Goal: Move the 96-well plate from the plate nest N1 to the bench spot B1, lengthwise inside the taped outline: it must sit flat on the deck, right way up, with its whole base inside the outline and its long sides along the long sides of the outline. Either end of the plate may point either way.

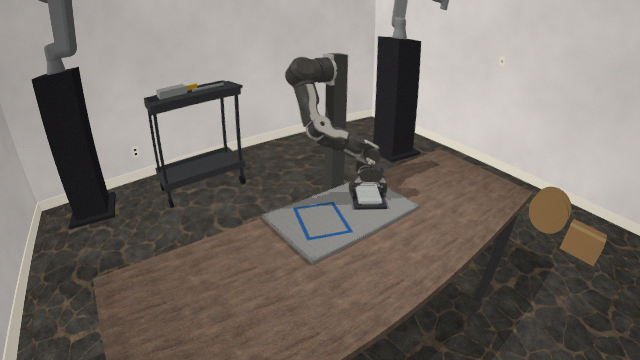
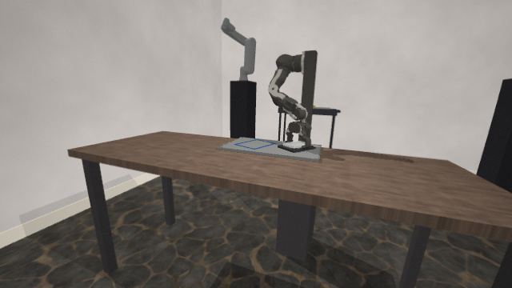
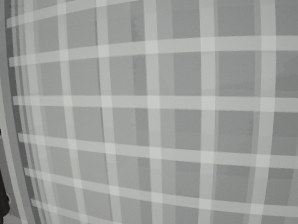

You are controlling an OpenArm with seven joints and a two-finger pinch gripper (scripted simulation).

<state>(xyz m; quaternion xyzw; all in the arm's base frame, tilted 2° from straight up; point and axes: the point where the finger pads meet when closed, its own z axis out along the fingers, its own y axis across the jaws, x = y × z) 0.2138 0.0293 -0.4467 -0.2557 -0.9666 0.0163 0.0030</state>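
Right now the white 96-well plate is right at my hand. The rest, counted from my hand: black plate nest 1 cm below.
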